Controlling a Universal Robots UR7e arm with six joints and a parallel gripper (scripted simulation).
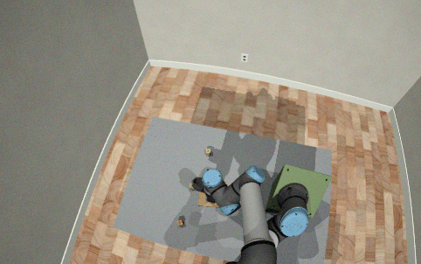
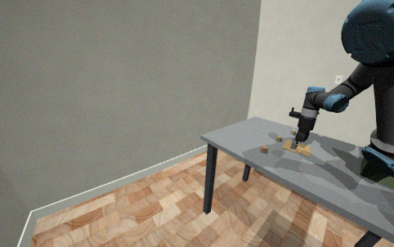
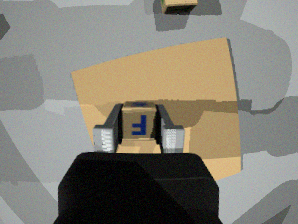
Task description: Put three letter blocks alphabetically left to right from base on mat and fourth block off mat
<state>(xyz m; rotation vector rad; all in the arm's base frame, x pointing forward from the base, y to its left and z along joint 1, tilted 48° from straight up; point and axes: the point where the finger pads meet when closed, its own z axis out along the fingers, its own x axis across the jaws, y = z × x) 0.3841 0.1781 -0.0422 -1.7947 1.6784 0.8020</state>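
The mat is 3 cm to the right of my hand, 2 cm below it and 1 cm behind it. Round my hand: block (10 cm ahead, 2 cm to the right, 1 cm below).
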